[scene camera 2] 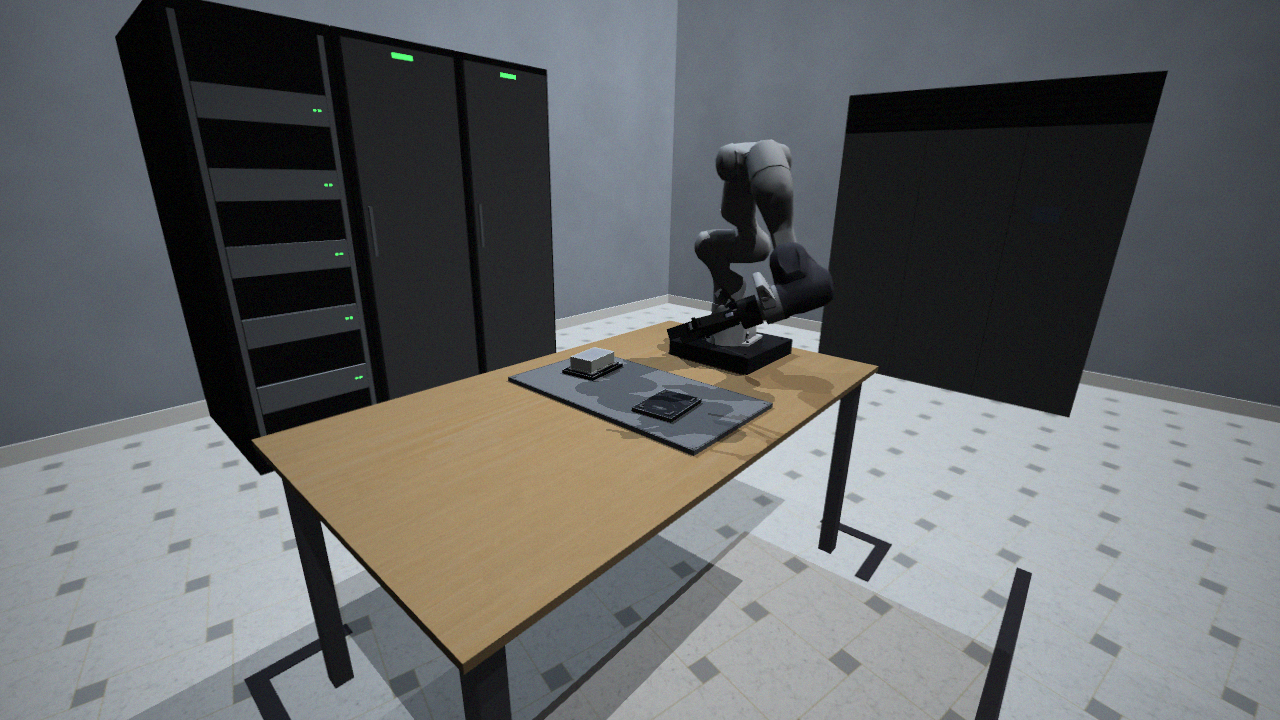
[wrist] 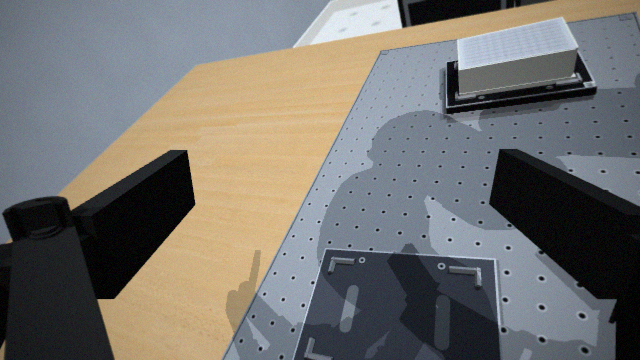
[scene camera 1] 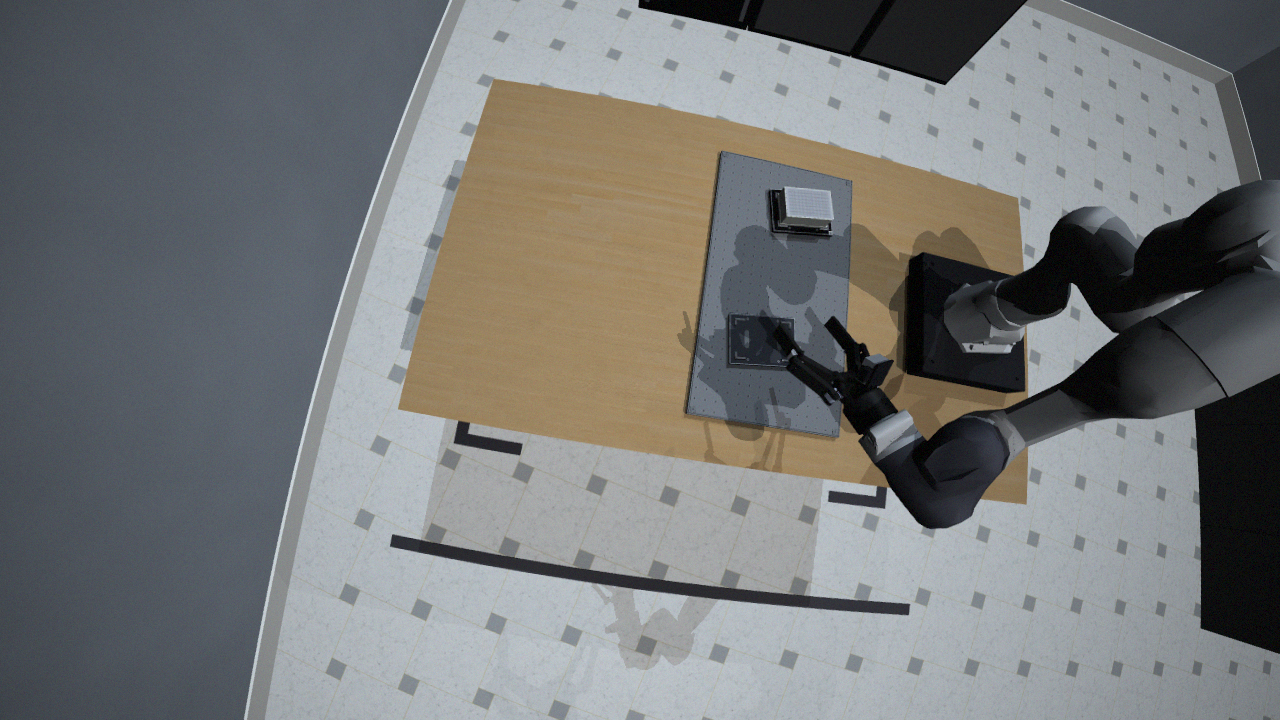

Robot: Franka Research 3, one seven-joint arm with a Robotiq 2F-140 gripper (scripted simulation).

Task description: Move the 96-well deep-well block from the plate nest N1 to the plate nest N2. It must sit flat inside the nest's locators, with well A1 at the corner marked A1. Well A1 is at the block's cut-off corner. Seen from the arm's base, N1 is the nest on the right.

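A 96-well deep-well block [scene camera 1: 802,207] is visible, also as the block [scene camera 2: 592,360] and the block [wrist: 542,53]. A nest N2 [scene camera 1: 762,350] can be seen as well, likewise the nest N2 [scene camera 2: 663,400] and the nest N2 [wrist: 396,305]. The wrist view shows a black nest N1 [wrist: 452,75]. My gripper appears in scene camera 1 [scene camera 1: 804,324], in scene camera 2 [scene camera 2: 675,337] and in the wrist view [wrist: 342,177].
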